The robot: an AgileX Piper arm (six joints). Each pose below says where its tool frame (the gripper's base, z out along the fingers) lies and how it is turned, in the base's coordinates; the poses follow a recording.
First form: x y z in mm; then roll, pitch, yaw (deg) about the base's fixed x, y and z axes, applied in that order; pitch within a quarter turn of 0, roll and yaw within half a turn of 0.
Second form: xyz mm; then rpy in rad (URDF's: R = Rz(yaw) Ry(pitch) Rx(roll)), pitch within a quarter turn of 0, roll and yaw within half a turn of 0. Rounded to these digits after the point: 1 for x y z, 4 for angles.
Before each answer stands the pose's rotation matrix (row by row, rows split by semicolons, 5 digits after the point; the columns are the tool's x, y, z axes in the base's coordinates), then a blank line. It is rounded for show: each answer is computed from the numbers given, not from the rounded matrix.
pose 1, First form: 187.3 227.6 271.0 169.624 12.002 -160.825
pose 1, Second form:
-0.92387 -0.35846 0.13404; -0.32127 0.91677 0.23730; -0.20795 0.17617 -0.96214

187.3 227.6 271.0 2.9605 0.2095 -2.8069
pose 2, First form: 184.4 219.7 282.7 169.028 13.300 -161.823
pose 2, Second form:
-0.92461 -0.34785 0.15520; -0.30359 0.91907 0.25128; -0.23005 0.18522 -0.95539

184.4 219.7 282.7 2.9501 0.2321 -2.8243
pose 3, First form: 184.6 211.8 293.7 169.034 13.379 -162.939
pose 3, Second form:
-0.93005 -0.33011 0.16136; -0.28543 0.92562 0.24850; -0.23139 0.18506 -0.95510

184.6 211.8 293.7 2.9502 0.2335 -2.8438
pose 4, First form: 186.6 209.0 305.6 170.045 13.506 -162.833
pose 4, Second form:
-0.92903 -0.32929 0.16876; -0.28700 0.92915 0.23307; -0.23355 0.16809 -0.95771

186.6 209.0 305.6 2.9678 0.2357 -2.8420
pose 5, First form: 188.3 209.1 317.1 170.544 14.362 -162.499
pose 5, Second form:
-0.92391 -0.33550 0.18395; -0.29132 0.92850 0.23027; -0.24805 0.15916 -0.95558

188.3 209.1 317.1 2.9766 0.2507 -2.8361
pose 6, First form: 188.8 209.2 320.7 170.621 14.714 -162.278
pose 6, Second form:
-0.92131 -0.33976 0.18910; -0.29442 0.92721 0.23151; -0.25399 0.15762 -0.95428

188.8 209.2 320.7 2.9779 0.2568 -2.8323
